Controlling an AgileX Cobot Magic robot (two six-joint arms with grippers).
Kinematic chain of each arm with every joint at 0, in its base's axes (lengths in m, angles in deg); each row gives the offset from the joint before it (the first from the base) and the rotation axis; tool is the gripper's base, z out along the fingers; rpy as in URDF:
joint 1: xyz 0 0 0.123 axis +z
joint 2: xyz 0 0 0 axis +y
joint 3: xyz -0.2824 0 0.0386 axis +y
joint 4: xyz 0.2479 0 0.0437 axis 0.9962 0 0.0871
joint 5: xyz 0 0 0 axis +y
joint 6: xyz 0.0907 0 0.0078 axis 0.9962 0 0.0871
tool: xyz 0 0 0 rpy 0 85 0
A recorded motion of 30 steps. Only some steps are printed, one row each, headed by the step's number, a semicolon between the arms.
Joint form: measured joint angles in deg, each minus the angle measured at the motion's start. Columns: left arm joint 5, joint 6, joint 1, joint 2, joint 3, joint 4; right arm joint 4, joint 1, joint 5, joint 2, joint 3, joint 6.
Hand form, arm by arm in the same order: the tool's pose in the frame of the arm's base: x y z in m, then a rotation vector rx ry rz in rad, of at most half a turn. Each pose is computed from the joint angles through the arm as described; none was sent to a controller.
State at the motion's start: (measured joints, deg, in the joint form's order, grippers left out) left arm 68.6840 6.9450 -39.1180 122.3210 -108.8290 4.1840; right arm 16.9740 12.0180 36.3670 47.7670 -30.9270 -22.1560
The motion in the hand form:
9: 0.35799 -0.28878 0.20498 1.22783 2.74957 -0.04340; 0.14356 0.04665 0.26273 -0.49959 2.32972 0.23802
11: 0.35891 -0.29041 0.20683 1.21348 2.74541 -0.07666; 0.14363 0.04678 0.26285 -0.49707 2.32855 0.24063
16: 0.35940 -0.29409 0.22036 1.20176 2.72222 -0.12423; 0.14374 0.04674 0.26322 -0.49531 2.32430 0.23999
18: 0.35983 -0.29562 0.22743 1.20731 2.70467 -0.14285; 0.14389 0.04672 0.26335 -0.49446 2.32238 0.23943
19: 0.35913 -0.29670 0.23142 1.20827 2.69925 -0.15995; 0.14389 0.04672 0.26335 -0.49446 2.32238 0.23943
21: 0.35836 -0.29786 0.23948 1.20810 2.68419 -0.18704; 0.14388 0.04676 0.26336 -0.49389 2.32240 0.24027
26: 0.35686 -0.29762 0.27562 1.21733 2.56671 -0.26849; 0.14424 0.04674 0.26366 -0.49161 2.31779 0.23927
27: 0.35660 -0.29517 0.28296 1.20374 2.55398 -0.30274; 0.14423 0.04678 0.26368 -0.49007 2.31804 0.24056
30: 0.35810 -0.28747 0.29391 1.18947 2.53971 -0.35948; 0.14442 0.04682 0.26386 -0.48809 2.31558 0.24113
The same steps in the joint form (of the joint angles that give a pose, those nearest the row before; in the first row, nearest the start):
9: 1.29 2.13 0.16 4.00 -0.09 -3.84; 0.07 0.00 -0.32 0.00 0.00 0.00
11: 0.90 2.15 0.29 4.06 -0.58 -4.99; 0.23 0.00 -0.40 0.00 0.00 0.00
16: 1.76 2.40 0.25 3.69 -2.89 -6.48; 0.25 0.00 -0.60 -0.06 0.00 0.00
18: 2.30 2.97 0.25 3.55 -4.19 -7.06; 0.25 0.00 -0.72 -0.06 0.00 0.00
19: 2.67 3.15 0.20 3.39 -4.77 -7.68; 0.25 0.00 -0.72 -0.06 0.00 0.00
21: 3.16 3.52 0.20 2.98 -5.78 -8.59; 0.29 0.00 -0.72 -0.06 0.00 0.00
26: 2.73 6.40 0.57 0.37 -8.77 -11.10; 0.31 0.00 -1.02 -0.06 0.00 0.00
27: 2.60 6.75 1.04 -0.42 -8.90 -12.46; 0.36 0.00 -1.02 -0.06 0.00 0.05
30: 3.02 8.08 2.40 -1.59 -9.12 -15.07; 0.43 0.00 -1.18 -0.06 0.00 0.05

